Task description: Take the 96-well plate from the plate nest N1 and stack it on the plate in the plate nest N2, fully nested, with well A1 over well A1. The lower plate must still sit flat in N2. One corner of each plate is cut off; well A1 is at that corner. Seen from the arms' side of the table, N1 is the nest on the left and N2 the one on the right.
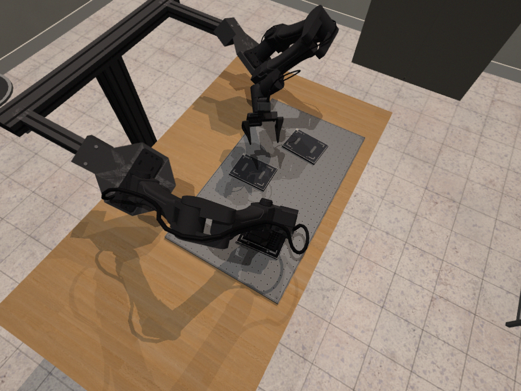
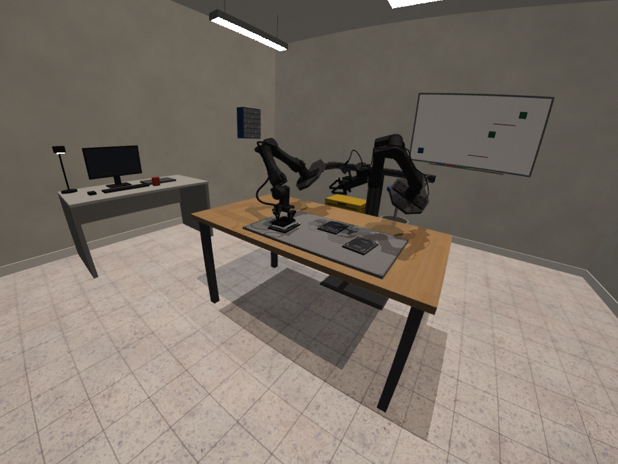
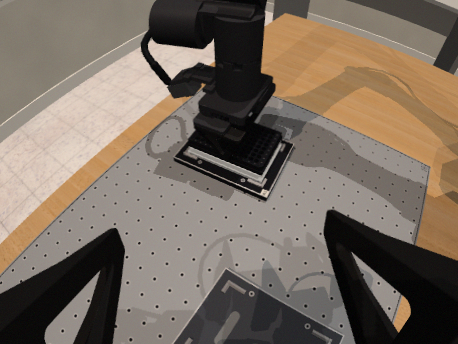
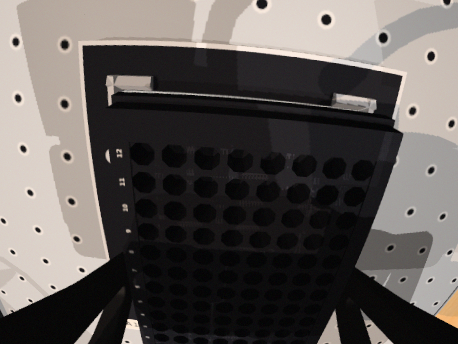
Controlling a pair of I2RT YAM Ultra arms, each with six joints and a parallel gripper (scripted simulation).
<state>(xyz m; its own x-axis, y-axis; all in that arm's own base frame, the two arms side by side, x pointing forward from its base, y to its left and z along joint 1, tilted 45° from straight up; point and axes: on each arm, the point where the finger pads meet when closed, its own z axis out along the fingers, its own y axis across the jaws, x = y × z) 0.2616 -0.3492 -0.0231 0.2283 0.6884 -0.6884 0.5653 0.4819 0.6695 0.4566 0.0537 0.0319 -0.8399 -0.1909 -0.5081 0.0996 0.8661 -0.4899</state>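
Right now the white 96-well plate is 20 mm below my right hand. From my right hand the other things lie so: black 96-well plate: right at my right hand.
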